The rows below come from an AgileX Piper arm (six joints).
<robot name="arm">
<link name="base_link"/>
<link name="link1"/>
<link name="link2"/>
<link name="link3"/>
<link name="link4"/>
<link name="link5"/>
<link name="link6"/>
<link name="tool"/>
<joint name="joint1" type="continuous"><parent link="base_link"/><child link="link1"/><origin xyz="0 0 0.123"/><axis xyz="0 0 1"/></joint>
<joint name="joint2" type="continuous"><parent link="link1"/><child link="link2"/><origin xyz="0 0 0" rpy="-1.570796 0 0"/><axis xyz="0 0 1"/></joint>
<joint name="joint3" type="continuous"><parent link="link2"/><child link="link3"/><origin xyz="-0.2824 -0.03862 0"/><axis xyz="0 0 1"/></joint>
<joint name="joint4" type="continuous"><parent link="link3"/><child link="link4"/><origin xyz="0.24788 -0.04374 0" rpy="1.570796 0 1.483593"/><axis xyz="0 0 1"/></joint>
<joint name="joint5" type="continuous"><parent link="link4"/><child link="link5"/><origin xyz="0 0 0" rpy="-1.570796 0 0"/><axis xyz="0 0 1"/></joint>
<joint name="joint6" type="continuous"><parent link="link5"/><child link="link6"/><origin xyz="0 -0.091 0" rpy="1.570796 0 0"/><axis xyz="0 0 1"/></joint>
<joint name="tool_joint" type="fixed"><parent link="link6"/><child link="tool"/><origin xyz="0 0 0"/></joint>
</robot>
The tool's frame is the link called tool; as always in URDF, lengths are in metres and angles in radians. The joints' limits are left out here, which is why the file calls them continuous.
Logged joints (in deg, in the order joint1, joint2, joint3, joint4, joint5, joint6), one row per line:
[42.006, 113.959, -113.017, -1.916, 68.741, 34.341]
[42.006, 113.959, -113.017, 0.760, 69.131, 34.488]
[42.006, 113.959, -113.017, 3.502, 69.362, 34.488]
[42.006, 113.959, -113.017, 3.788, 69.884, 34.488]
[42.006, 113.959, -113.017, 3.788, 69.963, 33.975]
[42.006, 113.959, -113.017, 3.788, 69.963, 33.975]
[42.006, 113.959, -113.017, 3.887, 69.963, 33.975]
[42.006, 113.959, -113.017, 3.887, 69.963, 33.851]
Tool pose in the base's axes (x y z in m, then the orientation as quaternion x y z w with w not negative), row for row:
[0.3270, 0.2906, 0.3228, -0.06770, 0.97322, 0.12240, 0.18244]
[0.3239, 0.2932, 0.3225, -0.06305, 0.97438, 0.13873, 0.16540]
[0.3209, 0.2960, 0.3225, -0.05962, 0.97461, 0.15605, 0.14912]
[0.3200, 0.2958, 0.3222, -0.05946, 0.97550, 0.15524, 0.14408]
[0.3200, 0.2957, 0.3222, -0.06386, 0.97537, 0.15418, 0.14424]
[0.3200, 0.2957, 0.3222, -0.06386, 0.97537, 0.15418, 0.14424]
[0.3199, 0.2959, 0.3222, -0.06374, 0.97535, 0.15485, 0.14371]
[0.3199, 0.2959, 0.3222, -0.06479, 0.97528, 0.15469, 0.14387]
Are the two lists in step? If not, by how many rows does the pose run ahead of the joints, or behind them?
They are in step.
